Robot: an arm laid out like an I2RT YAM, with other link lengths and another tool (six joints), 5 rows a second.
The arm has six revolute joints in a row. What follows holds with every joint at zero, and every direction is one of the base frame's. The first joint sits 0.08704 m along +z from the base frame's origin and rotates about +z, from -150 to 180 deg. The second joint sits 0.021 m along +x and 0.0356 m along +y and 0.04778 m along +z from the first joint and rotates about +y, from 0 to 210 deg. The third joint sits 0.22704 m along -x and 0.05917 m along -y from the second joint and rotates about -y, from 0 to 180 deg. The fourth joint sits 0.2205 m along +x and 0.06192 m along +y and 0.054 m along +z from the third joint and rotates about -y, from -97 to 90 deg. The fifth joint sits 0.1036 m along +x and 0.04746 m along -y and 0.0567 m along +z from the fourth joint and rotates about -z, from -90 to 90 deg. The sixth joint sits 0.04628 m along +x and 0.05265 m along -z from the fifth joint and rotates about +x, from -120 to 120 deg. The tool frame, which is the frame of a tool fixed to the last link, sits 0.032 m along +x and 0.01 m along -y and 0.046 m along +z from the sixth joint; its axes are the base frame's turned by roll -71, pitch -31.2 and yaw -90 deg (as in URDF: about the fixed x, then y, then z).
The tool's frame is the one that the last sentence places.
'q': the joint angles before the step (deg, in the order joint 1, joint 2, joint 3, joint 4, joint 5, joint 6). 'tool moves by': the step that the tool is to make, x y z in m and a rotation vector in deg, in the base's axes. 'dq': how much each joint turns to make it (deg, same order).
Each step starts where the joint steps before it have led.
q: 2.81, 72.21, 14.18, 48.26, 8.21, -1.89
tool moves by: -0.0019, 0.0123, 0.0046, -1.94, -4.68, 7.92
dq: -0.11, 4.19, -1.65, 10.67, -7.69, -3.18
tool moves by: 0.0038, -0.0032, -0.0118, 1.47, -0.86, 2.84
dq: -1.66, 8.32, -0.42, 9.68, -4.60, 1.09
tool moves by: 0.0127, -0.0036, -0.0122, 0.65, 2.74, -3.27
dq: 0.33, 4.72, 2.54, -0.50, 3.52, 1.04
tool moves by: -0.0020, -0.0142, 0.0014, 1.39, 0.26, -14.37
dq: 1.76, -1.02, 0.70, -2.36, 15.85, 3.37
